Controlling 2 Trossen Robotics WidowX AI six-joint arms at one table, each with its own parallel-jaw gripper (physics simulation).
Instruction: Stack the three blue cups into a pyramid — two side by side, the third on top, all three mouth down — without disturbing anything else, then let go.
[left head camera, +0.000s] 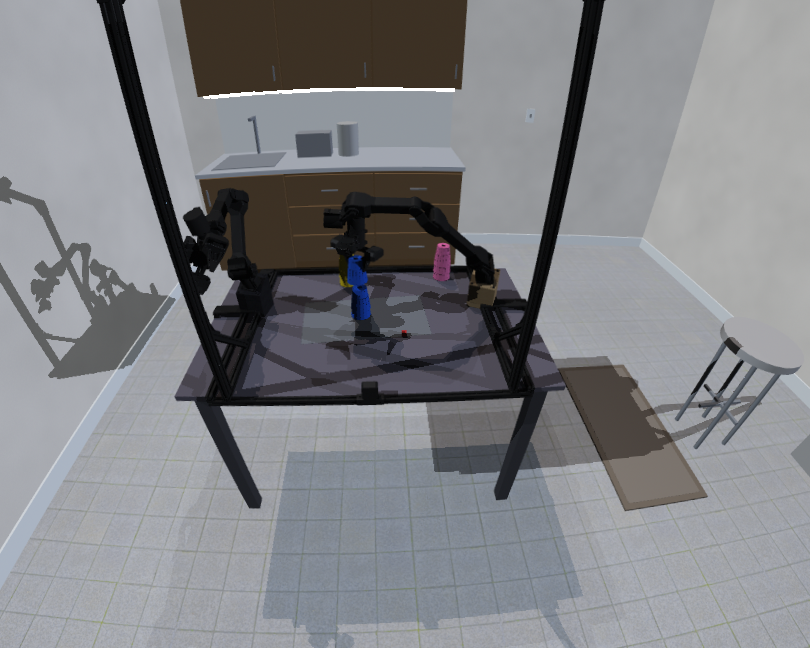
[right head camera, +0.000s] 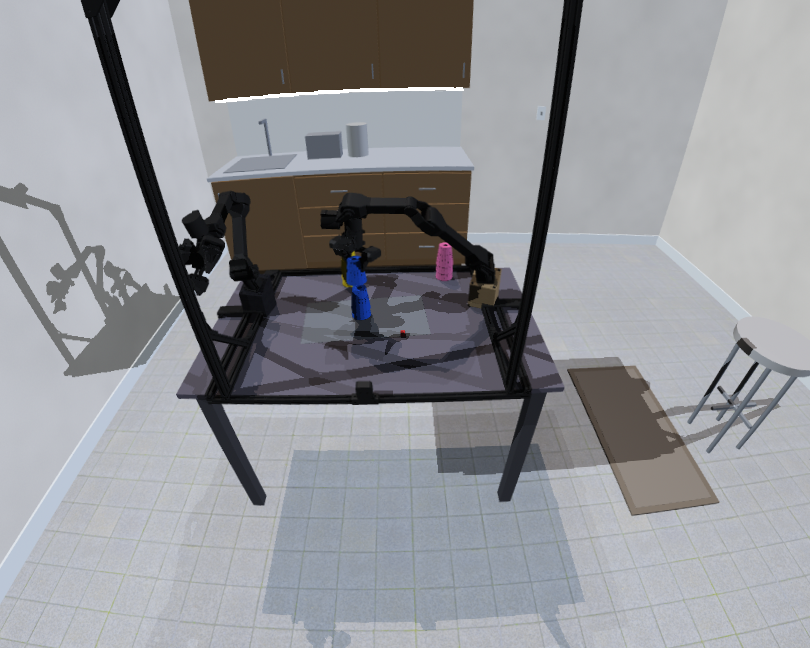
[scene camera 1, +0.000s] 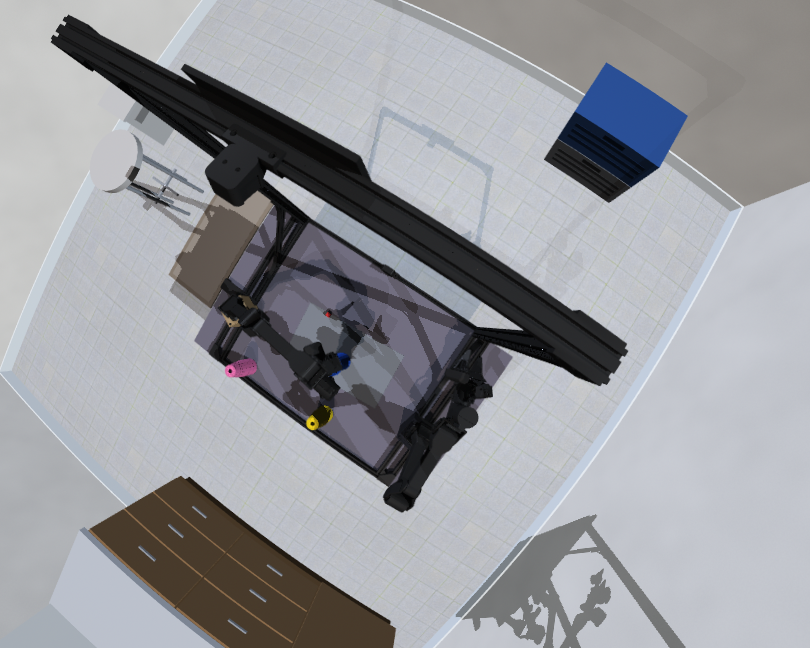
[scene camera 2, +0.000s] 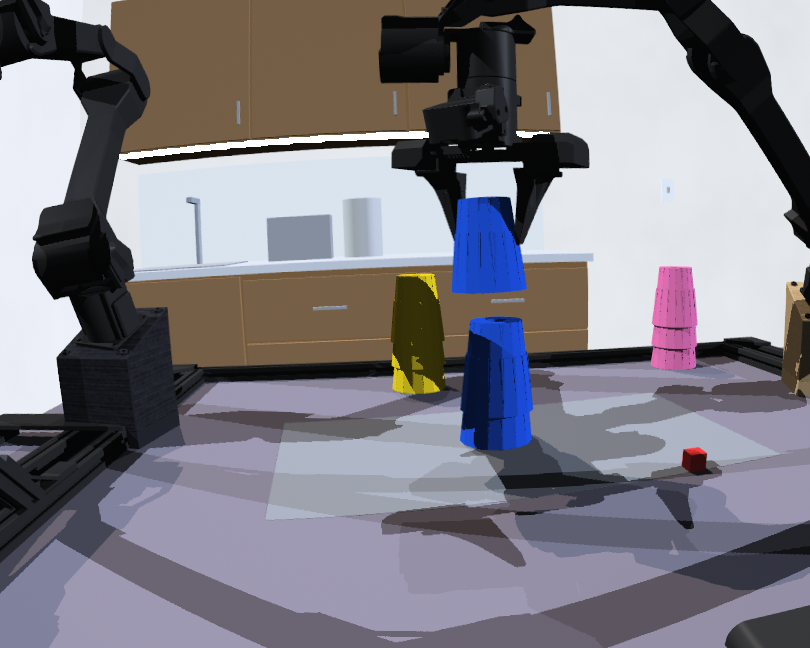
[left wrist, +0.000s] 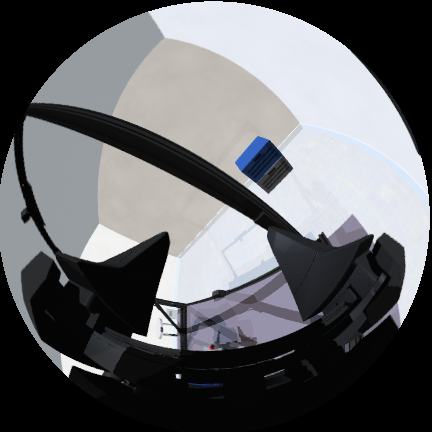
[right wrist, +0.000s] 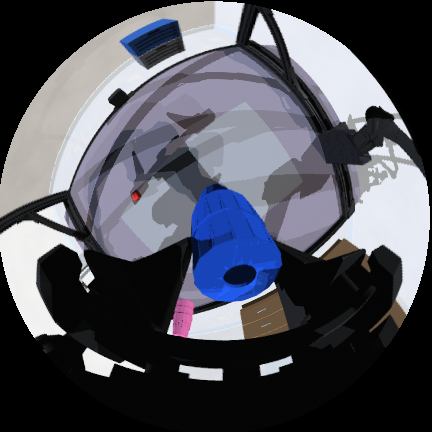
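Where they show: left gripper, fingertip midpoint: (left head camera: 206, 283) (right head camera: 203, 284) (scene camera 1: 475, 353) (left wrist: 219, 234); right gripper, fingertip midpoint: (left head camera: 357, 269) (right head camera: 356, 269) (scene camera 2: 488, 243) (right wrist: 228, 242); left arm's base at its link origin: (left head camera: 251, 283) (right head camera: 254, 284) (scene camera 1: 414, 436) (scene camera 2: 112, 331) (right wrist: 358, 144); right arm's base at its link origin: (left head camera: 485, 276) (right head camera: 485, 276).
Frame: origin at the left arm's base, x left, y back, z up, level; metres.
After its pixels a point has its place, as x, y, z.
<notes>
One blue cup (left head camera: 356, 271) {0.062, -0.407, 0.084} (scene camera 2: 489, 260) {0.057, -0.404, 0.060} (right wrist: 230, 270) {0.112, -0.401, 0.088} is held mouth down between the fingers of my right gripper (scene camera 2: 486, 239) {0.092, -0.397, 0.076} (right wrist: 228, 242) {0.092, -0.397, 0.076}. It hangs a short gap above the other two blue cups (left head camera: 361, 305) {0.062, -0.418, -0.054} (scene camera 2: 496, 385) {0.059, -0.408, -0.055}, which stand nested in one upright stack, mouth down, on the pale mat (scene camera 2: 324, 472) {-0.032, -0.271, -0.117}. In the right wrist view the held cup mostly hides that stack. In scene camera 1, some blue (scene camera 1: 343, 363) {0.068, -0.386, -0.038} shows beside the right arm; I cannot tell which cup it is. My left gripper (left wrist: 219, 234) {-0.358, -0.160, 0.237} is open and empty, raised at the left side, away from the cups.
A yellow cup stack (scene camera 1: 320, 416) {0.260, -0.269, -0.003} (scene camera 2: 417, 337) {0.255, -0.275, -0.044} stands behind the blue cups, slightly left in scene camera 2. A pink cup stack (left head camera: 441, 262) {0.425, -0.630, -0.029} (scene camera 2: 674, 317) {0.424, -0.622, -0.038} stands at the back right there. A small red cube (left head camera: 403, 333) {0.014, -0.591, -0.104} (scene camera 2: 694, 460) {0.013, -0.590, -0.107} (right wrist: 135, 195) {0.021, -0.587, -0.102} lies right of the blue stack in scene camera 2.
</notes>
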